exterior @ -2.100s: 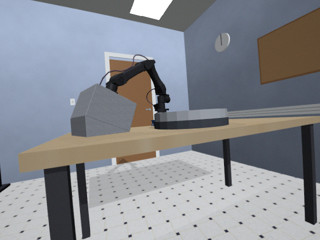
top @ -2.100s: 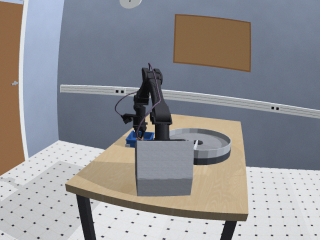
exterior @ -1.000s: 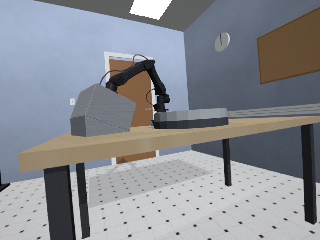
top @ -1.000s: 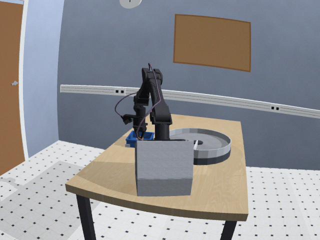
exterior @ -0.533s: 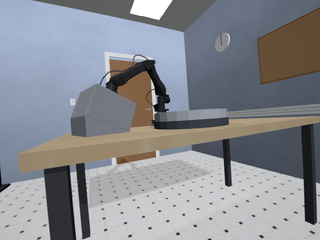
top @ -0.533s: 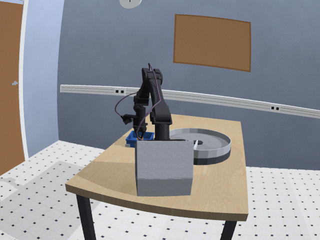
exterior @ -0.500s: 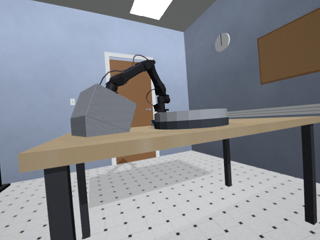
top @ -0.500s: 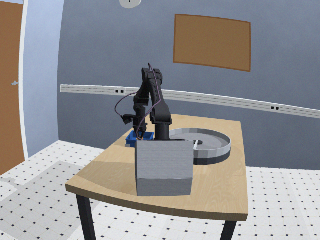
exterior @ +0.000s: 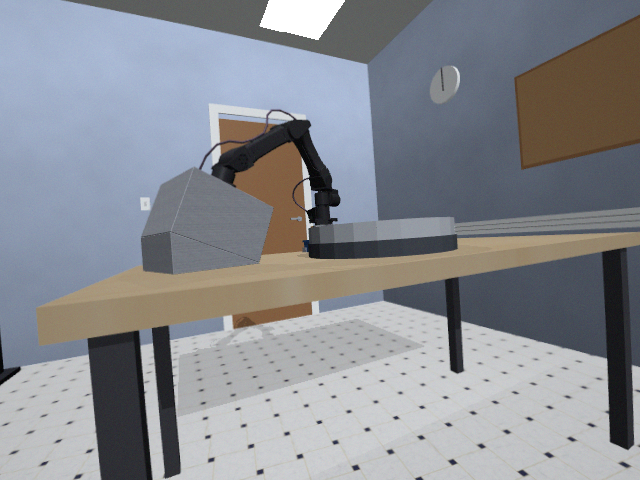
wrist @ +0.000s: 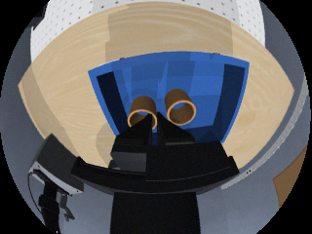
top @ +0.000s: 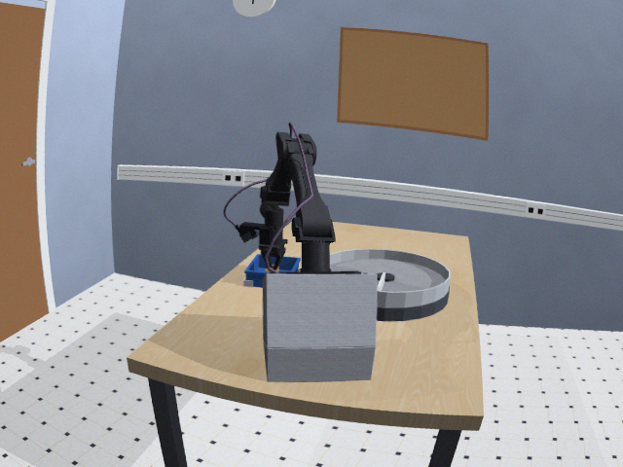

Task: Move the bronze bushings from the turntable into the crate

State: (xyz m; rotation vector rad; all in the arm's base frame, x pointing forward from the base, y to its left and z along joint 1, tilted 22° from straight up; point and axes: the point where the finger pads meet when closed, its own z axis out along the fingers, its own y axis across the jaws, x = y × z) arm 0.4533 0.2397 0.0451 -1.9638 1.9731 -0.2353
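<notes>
My gripper is now 30 mm short of the blue crate, 20 mm above it and 10 mm to the right of it. Round my hand: grey turntable 350 mm to the right, 20 mm ahead, 10 mm above.
</notes>
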